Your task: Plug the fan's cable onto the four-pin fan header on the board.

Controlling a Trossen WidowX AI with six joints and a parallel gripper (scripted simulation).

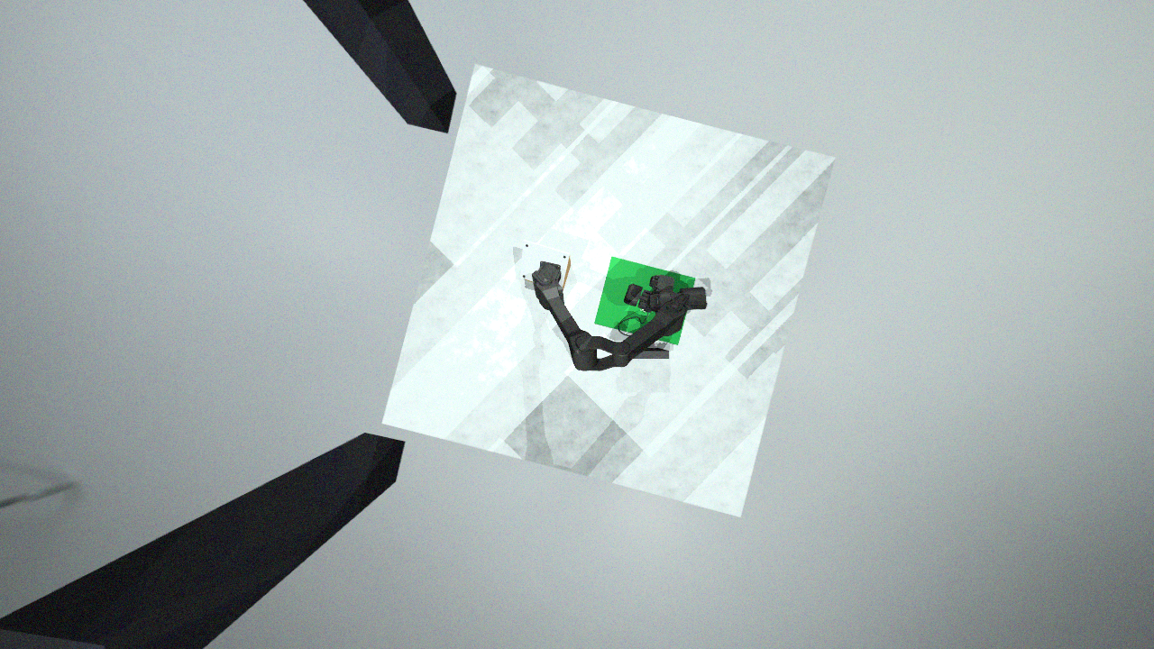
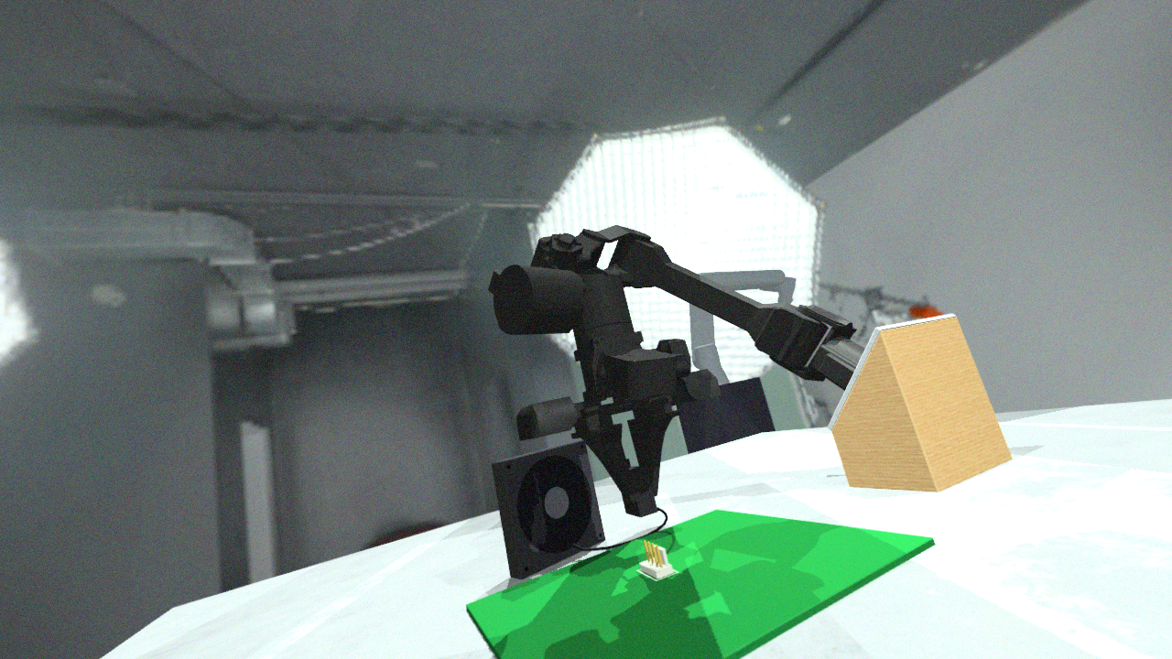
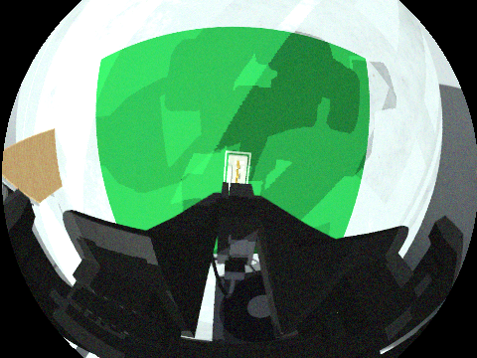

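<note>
The white four-pin fan header is 60 mm below my gripper tip. Also, from my gripper tip: black fan 20 mm ahead, 150 mm to the right; then green board 20 mm to the left, 80 mm below; then dark fan plug 10 mm to the right, 10 mm above.
</note>
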